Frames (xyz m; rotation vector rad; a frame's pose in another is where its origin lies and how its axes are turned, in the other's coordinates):
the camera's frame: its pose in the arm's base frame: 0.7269 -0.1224 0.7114 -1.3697 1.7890 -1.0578
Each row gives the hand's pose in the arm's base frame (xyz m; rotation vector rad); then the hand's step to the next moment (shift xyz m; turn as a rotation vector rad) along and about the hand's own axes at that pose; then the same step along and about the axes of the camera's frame.
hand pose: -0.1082 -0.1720 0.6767 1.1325 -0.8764 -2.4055
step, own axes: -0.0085 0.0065 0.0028 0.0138 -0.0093 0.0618
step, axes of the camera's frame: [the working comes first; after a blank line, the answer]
step, axes of the arm's base frame: 0.0034 0.0007 0.0105 -0.0572 0.0235 0.0164

-0.0017 -0.0107 -0.0022 -0.0087 0.0145 -0.0617
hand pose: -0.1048 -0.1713 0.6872 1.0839 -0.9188 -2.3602
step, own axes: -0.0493 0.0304 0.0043 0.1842 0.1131 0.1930
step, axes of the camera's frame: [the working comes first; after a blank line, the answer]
step, axes of the arm's base frame: 0.0298 0.0085 0.0491 -0.2573 -0.1090 0.0767

-0.0165 -0.0557 0.0005 0.1688 0.0341 -0.2330
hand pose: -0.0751 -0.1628 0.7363 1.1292 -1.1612 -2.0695
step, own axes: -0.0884 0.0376 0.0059 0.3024 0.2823 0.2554
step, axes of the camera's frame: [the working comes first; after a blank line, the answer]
step, axes of the arm's base frame: 0.0426 0.0492 0.0709 -0.3671 -0.2548 0.1915

-0.0595 -0.0753 -0.0074 0.3356 -0.0368 -0.3498
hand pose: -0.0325 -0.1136 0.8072 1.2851 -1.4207 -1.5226
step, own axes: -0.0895 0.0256 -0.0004 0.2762 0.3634 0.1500
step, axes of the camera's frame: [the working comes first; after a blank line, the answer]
step, axes of the arm's base frame: 0.0219 0.0794 0.0435 -0.2711 -0.2761 0.2848

-0.0830 -0.0377 -0.0187 0.3306 -0.1653 -0.3070
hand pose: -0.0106 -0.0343 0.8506 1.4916 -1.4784 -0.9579
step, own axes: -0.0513 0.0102 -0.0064 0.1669 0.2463 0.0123
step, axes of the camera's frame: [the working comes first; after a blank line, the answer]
step, axes of the arm's base frame: 0.0006 0.0516 0.0106 -0.1018 -0.1638 0.2268

-0.0503 -0.0028 -0.0155 0.1804 -0.1758 -0.1588
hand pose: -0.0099 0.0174 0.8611 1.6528 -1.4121 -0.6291
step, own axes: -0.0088 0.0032 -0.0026 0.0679 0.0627 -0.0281
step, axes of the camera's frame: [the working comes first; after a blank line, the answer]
step, axes of the arm's base frame: -0.0017 0.0092 0.0027 0.0054 -0.0574 0.0775

-0.0085 -0.0004 -0.0047 0.0529 -0.0784 -0.0195
